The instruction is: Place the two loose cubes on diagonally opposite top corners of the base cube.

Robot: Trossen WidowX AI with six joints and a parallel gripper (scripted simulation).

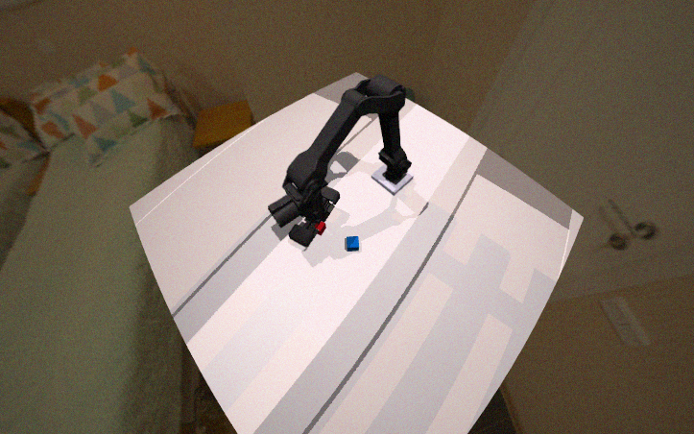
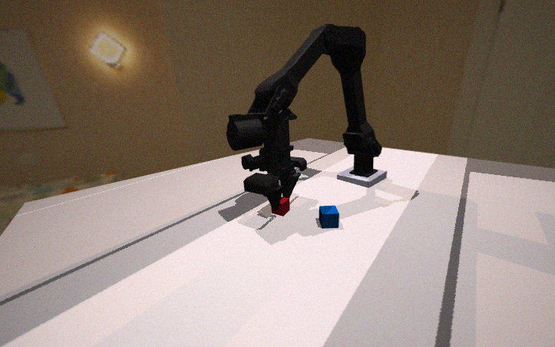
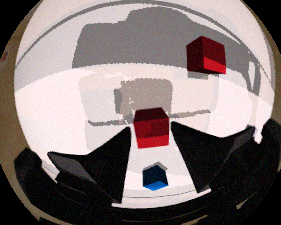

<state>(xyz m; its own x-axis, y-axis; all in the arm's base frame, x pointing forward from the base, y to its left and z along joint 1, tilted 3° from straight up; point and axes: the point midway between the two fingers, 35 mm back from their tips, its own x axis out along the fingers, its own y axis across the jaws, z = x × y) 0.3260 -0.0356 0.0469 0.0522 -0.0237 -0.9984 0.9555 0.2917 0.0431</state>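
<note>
Now: the blue base cube 40 mm behind my gripper tip and 110 mm to the left of it.
</note>
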